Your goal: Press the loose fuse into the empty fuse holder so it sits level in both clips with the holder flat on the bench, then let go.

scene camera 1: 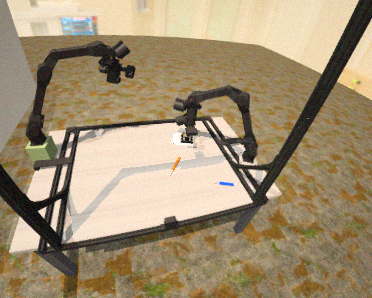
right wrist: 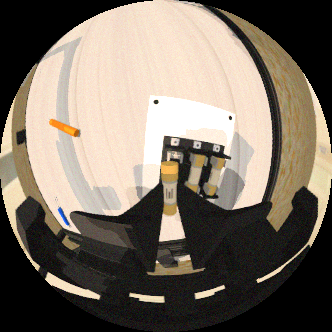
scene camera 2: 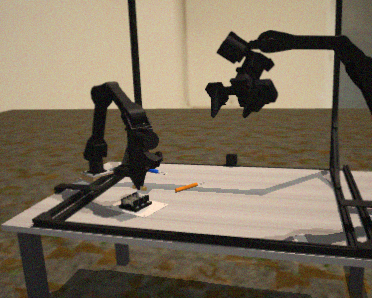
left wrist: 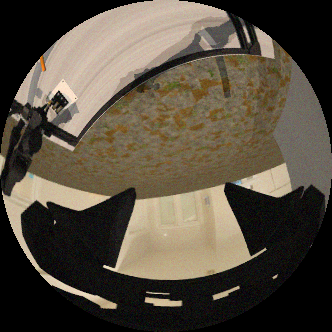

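Seen in the pictures: left gripper, between the fingertips: (scene camera 1: 122, 75) (scene camera 2: 227, 116) (left wrist: 181, 190); right gripper, between the fingertips: (right wrist: 169, 186) (scene camera 2: 139, 189) (left wrist: 48, 104); left arm's base, origin of its link: (scene camera 1: 38, 141); right arm's base, origin of its link: (scene camera 1: 247, 158) (scene camera 2: 96, 171).
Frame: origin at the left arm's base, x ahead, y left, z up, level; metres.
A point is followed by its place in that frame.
Note:
The black fuse holder (scene camera 1: 186, 138) @(y 0.098, x 0.808, z -0.100 m) (scene camera 2: 135, 202) @(y 0.136, x 0.789, z -0.078 m) (left wrist: 59, 100) @(y 0.108, x 0.782, z -0.083 m) (right wrist: 186, 142) @(y 0.095, x 0.775, z -0.097 m) sits on a white plate (scene camera 2: 155, 209) @(y 0.109, x 0.731, z -0.107 m) (right wrist: 156, 125) @(y 0.061, x 0.751, z -0.107 m). Two seated fuses (right wrist: 195, 173) @(y 0.100, x 0.807, z -0.076 m) (right wrist: 215, 175) @(y 0.126, x 0.813, z -0.077 m) occupy its middle and right slots in the right wrist view. The far clip (right wrist: 174, 156) @(y 0.078, x 0.789, z -0.090 m) of the left slot shows empty; the near clip is hidden. My right gripper (scene camera 1: 190, 132) @(y 0.068, x 0.807, z -0.056 m) (scene camera 2: 140, 186) @(y 0.068, x 0.807, z -0.056 m) (right wrist: 169, 186) @(y 0.068, x 0.807, z -0.056 m) is shut on the loose fuse (scene camera 2: 143, 189) @(y 0.076, x 0.789, z -0.053 m) (right wrist: 169, 172) @(y 0.070, x 0.789, z -0.045 m), which has brass caps, and holds it above the holder's near left part. My left gripper (scene camera 1: 122, 74) @(y 0.277, x 0.431, z 0.236 m) (scene camera 2: 230, 114) @(y 0.277, x 0.431, z 0.236 m) (left wrist: 181, 190) @(y 0.277, x 0.431, z 0.236 m) is open, high above the table.
An orange-handled tool (scene camera 1: 176, 163) @(y -0.117, x 0.708, z -0.098 m) (scene camera 2: 186, 187) @(y -0.106, x 0.706, z -0.101 m) (left wrist: 43, 63) (right wrist: 64, 127) @(y -0.093, x 0.716, z -0.096 m) and a blue-handled tool (scene camera 1: 226, 184) @(y -0.286, x 0.938, z -0.099 m) (scene camera 2: 154, 171) @(y -0.267, x 0.920, z -0.101 m) (right wrist: 63, 216) @(y -0.273, x 0.939, z -0.101 m) lie on the table apart from the plate. A black frame (scene camera 1: 125, 123) @(y 0.267, x 0.425, z -0.088 m) (scene camera 2: 190, 241) @(y 0.289, x 0.536, z -0.102 m) runs around the table edges.

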